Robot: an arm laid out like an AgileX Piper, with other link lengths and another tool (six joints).
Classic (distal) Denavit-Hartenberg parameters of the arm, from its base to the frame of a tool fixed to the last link. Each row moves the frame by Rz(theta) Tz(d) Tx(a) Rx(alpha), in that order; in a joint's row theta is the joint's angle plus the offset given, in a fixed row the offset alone. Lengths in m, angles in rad.
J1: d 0.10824  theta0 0  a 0  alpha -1.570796
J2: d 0  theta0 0.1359  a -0.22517  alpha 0
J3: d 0  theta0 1.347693  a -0.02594  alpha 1.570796
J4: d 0.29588  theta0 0  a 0  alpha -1.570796
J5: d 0  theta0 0  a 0  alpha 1.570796
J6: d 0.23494  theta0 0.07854  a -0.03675  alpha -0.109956
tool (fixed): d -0.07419  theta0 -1.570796  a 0  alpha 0
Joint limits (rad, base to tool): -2.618..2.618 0..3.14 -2.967..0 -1.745..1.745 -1.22..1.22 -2.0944..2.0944
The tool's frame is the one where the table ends.
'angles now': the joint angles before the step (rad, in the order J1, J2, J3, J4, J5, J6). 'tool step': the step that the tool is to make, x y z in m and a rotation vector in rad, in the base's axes. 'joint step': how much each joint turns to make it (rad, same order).
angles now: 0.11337, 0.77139, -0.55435, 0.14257, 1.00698, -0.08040
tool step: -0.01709, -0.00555, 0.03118, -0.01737, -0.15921, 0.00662
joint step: 0.00004, -0.21633, 0.05445, -0.03294, 0.00621, -0.00484
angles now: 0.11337, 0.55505, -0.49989, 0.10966, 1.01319, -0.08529
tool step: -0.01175, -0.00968, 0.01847, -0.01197, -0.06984, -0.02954
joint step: -0.02429, -0.11228, 0.00830, -0.02361, 0.03518, 0.00830
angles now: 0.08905, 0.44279, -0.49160, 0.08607, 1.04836, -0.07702
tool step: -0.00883, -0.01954, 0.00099, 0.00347, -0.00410, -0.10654
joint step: -0.05933, -0.06206, 0.01913, -0.03171, 0.03524, 0.05681
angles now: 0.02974, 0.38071, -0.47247, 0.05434, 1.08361, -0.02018
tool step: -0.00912, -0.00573, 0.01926, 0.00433, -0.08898, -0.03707
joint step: -0.00973, -0.09270, 0.00044, -0.01844, 0.00196, 0.03081
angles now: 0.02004, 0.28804, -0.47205, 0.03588, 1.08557, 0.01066
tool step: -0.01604, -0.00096, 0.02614, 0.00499, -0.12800, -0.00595
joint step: 0.00011, -0.13307, 0.00002, -0.00323, 0.00475, 0.00755
